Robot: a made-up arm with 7 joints.
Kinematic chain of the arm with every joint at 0, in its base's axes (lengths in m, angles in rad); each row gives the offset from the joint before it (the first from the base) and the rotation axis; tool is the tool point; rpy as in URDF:
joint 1: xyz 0 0 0.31 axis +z
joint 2: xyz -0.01 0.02 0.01 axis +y
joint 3: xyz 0 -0.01 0.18 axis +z
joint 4: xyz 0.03 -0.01 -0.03 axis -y
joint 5: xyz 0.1 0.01 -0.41 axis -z
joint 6: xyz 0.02 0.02 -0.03 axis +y
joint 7: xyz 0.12 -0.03 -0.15 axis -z
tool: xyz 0 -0.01 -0.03 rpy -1.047 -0.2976 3.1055
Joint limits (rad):
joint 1: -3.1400..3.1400
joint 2: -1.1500..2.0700
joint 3: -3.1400..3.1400
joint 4: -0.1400..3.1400
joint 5: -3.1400..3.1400
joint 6: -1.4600..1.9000
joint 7: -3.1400..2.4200
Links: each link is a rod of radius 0.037 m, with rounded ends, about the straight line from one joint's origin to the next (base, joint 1, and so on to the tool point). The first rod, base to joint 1, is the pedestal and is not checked.
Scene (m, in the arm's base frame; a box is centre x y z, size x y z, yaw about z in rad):
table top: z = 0
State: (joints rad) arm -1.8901 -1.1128 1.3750 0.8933 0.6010 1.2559 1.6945
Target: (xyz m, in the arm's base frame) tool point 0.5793 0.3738 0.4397
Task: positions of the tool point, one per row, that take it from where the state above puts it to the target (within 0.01 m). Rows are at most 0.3 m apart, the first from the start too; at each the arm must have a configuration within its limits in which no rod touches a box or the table.
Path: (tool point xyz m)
1: 0.5819 -0.1666 0.3188
2: 0.6443 0.0964 0.3817
3: 0.5793 0.3738 0.4397

